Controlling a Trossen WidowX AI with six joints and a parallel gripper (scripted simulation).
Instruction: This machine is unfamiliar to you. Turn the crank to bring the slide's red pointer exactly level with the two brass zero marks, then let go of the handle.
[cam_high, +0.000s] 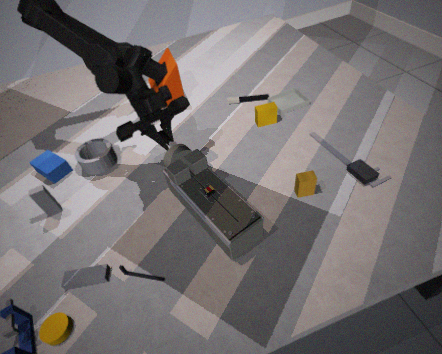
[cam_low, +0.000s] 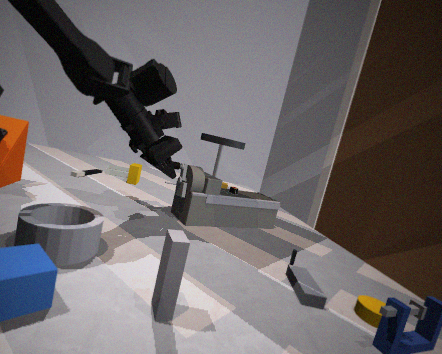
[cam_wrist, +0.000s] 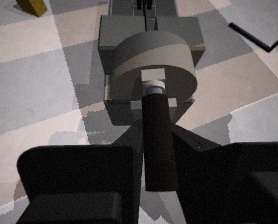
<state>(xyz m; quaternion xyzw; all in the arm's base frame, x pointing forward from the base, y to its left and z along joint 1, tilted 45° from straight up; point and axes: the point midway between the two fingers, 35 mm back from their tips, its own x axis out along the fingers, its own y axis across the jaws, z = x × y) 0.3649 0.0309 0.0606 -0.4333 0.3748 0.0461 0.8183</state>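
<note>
Now: gripper tip 20 mm past the dark crank handle, 10 mm to the left of it and 30 mm below it. The rest, counted from my gripper tip: black hex key (260 mm ahead, 130 mm to the right, 80 mm below); then blue block (130 mm behind, 350 mm to the right, 70 mm below); then red pointer (150 mm ahead, 60 mm to the left, 10 mm below).
</note>
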